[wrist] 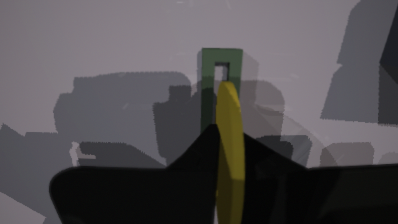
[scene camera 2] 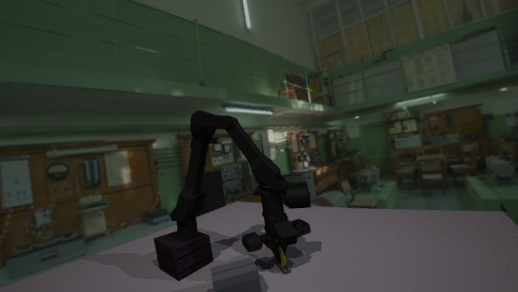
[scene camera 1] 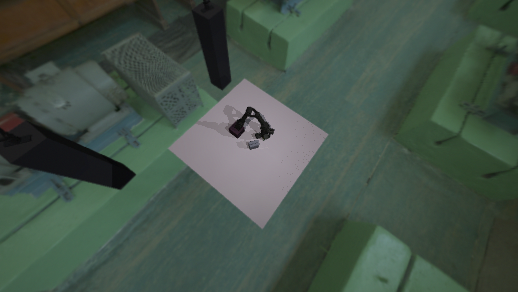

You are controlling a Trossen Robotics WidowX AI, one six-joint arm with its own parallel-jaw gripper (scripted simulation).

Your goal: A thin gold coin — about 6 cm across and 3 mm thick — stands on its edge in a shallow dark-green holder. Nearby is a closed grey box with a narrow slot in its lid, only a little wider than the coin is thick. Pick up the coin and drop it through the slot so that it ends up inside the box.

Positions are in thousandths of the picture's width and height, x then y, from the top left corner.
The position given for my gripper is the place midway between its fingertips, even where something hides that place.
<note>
In view: my gripper (scene camera 2: 542,902).
My gripper shows as well in the wrist view (wrist: 552,592).
</note>
